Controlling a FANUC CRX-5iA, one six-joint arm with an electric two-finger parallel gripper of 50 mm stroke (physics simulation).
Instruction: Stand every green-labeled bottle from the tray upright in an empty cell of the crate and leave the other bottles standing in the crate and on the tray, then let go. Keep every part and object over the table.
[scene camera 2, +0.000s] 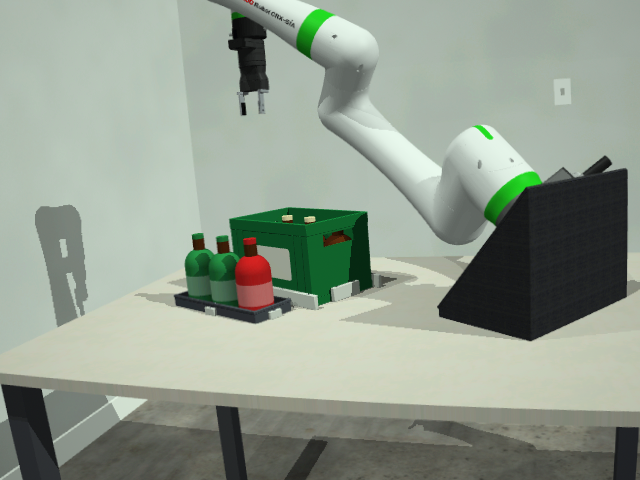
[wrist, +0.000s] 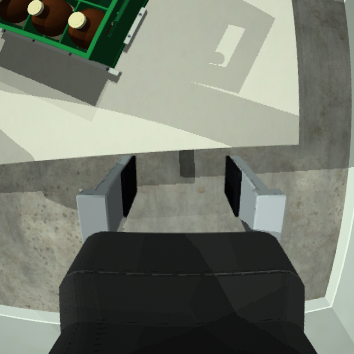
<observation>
In view: the gripper (scene camera 2: 252, 114) and a red bottle (scene camera 2: 254, 285).
The gripper shows as well in the wrist view (wrist: 180, 173). The wrist view does not show the red bottle: it is out of frame.
</observation>
